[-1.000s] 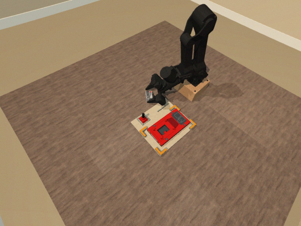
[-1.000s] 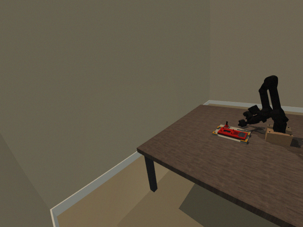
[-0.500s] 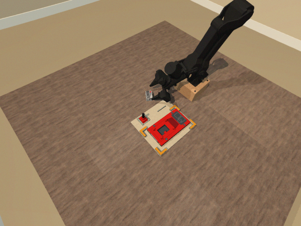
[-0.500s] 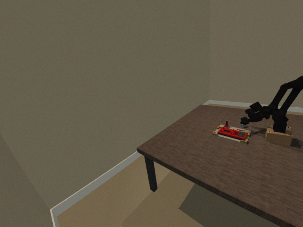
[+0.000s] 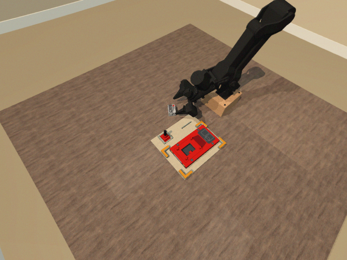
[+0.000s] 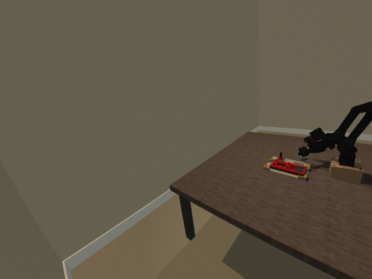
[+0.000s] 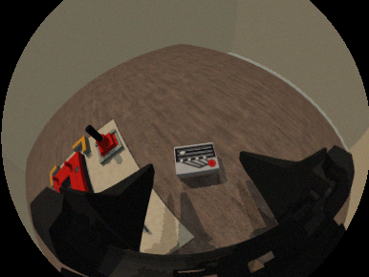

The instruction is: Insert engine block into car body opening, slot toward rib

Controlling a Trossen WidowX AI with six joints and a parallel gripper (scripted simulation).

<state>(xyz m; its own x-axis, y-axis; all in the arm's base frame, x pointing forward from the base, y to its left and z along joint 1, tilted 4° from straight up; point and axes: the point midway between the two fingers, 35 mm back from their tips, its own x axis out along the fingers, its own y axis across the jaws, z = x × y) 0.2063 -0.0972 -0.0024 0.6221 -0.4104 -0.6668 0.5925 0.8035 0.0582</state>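
The engine block lies 4 cm below my gripper tip, 1 cm to the right of it and 1 cm ahead of it.
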